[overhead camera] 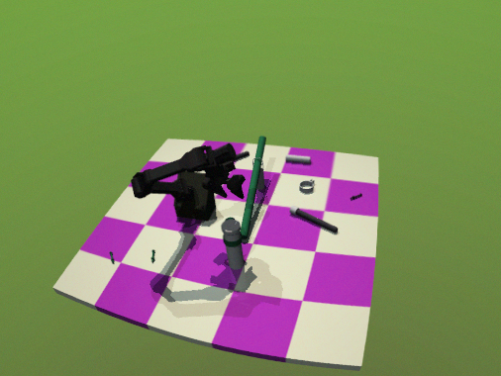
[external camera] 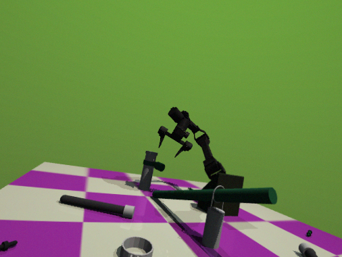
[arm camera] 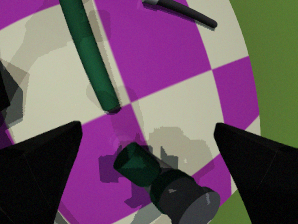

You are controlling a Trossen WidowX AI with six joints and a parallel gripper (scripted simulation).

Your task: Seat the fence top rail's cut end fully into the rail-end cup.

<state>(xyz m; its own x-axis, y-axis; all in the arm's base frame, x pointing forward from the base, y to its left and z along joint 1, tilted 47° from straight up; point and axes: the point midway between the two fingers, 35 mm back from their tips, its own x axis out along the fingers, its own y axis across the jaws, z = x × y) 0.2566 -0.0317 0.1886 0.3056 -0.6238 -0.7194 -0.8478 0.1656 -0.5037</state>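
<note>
The green rail-end cup is 8 cm below my gripper tip, 7 cm to the right of it and 1 cm behind it. Also, from my gripper tip: grey loop-cap post 37 cm to the left, 11 cm below, 3 cm ahead; then short grey tube 61 cm to the left, 21 cm ahead, 20 cm below.
</note>
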